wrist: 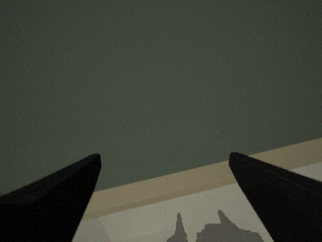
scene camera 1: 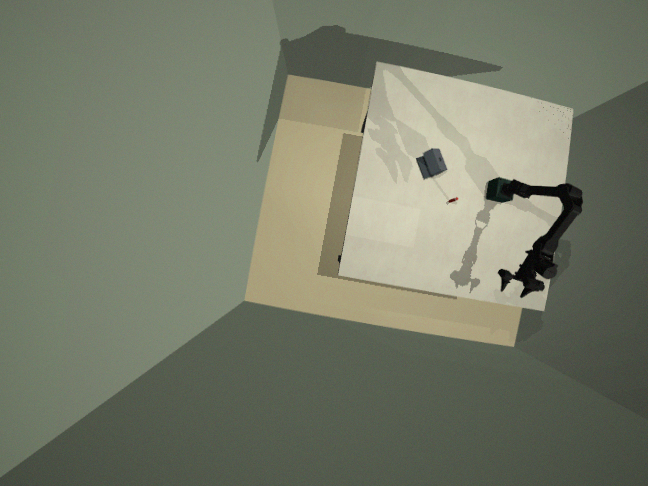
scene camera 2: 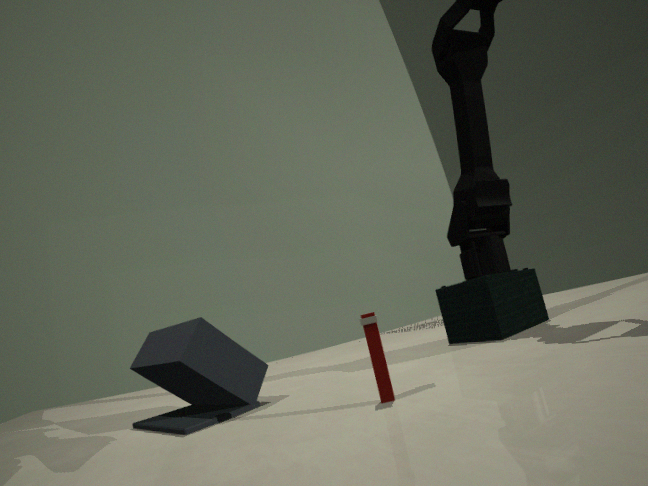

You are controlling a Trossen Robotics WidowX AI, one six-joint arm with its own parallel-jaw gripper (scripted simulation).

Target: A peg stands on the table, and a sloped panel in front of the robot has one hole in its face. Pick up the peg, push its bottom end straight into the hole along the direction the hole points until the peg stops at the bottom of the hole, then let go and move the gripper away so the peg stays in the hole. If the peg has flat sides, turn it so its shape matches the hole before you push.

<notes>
My gripper (scene camera 1: 511,294) is open and holds nothing. Further things: a grey sloped panel block (scene camera 2: 195,361) and a flat grey plate (scene camera 2: 188,419).
My gripper is seen too in the wrist view (wrist: 166,159).
</notes>
